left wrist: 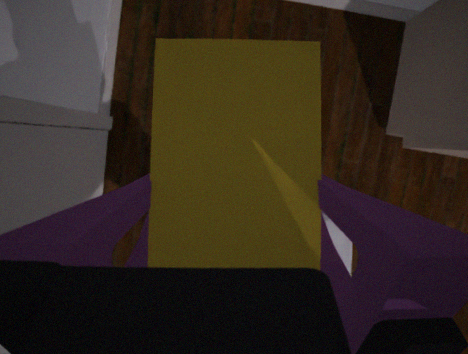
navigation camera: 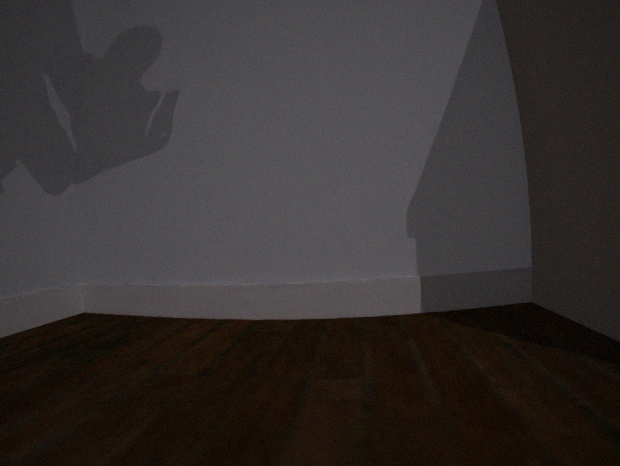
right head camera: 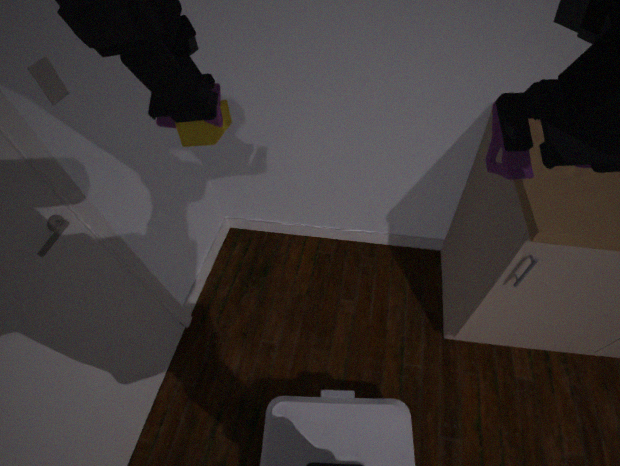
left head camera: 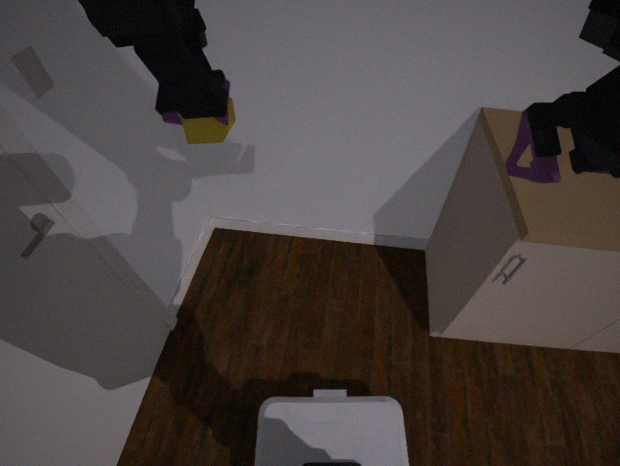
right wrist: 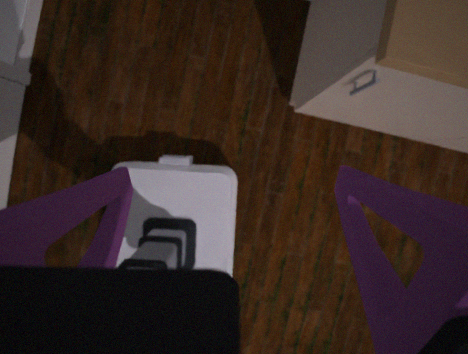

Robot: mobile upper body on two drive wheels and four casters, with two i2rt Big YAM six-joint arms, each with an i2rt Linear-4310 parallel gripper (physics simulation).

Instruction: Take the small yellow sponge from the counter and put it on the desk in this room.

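Places are measured from the left arm's base along level axes (x right, y ahead, z up), in millimetres.
Pixels of known places: left gripper, fingertip midpoint: (left wrist: 234, 177) (right head camera: 206, 125) (left head camera: 211, 122); right gripper, fingertip midpoint: (right head camera: 532, 162) (left head camera: 547, 167) (right wrist: 233, 178).
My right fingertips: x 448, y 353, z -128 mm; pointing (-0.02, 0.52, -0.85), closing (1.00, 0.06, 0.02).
Ahead of a thing's pixels: the offset from my right fingertips to its middle. "pt": to the spot under its first point. Level surfaces: height alone.
The small yellow sponge {dx -442, dy +241, dz -81 mm} (left head camera: 205, 132) (right head camera: 197, 135) (left wrist: 235, 150) is held between the purple fingers of my left gripper (left head camera: 197, 120) (right head camera: 190, 122) (left wrist: 234, 177), at the upper left in both head views. It is off any surface, with floor showing beyond it in the left wrist view. My right gripper (left head camera: 566, 175) (right head camera: 547, 170) (right wrist: 233, 178) is open, with nothing between its fingers, and overlaps the cabinet at the right in the head views. I cannot tell whether the light wood top {dz -372 mm} (left head camera: 566, 215) (right head camera: 576, 220) (right wrist: 430, 40) is the desk or the counter.
The white cabinet (left head camera: 561, 295) (right head camera: 566, 300) (right wrist: 350, 112) under that top stands against the far wall. A door with a handle {pt dx -995, dy +198, dz -349 mm} (left head camera: 37, 235) (right head camera: 54, 235) is at the left. The white robot base (left head camera: 350, 425) (right head camera: 360, 425) (right wrist: 210, 195) is at the bottom. A wall (navigation camera: 280, 175) stands ahead.
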